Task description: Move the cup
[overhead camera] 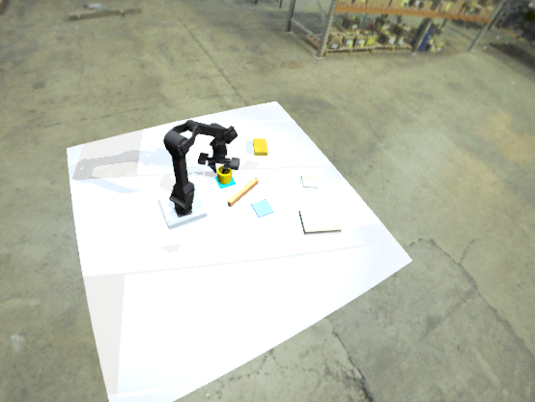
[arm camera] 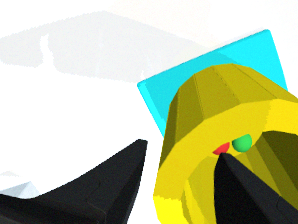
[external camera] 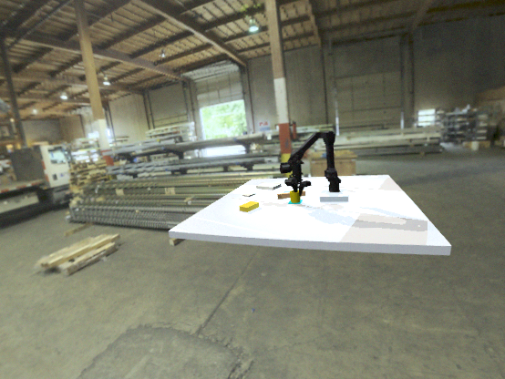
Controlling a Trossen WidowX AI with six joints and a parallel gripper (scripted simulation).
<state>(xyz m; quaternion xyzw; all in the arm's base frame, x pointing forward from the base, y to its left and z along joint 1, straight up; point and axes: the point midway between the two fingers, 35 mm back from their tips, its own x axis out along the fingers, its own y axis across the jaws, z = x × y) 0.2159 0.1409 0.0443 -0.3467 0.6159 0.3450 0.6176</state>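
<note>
Now: the yellow cup 2 cm ahead of my gripper tip, 1 cm to the right of it and 1 cm below it. From my gripper tip the other things lie so: wooden bar: 12 cm to the right, 8 cm ahead, 4 cm below; then blue pad: 23 cm to the right, 13 cm ahead, 6 cm below; then cyan pad: 6 cm below, 2 cm ahead, 1 cm to the right.
</note>
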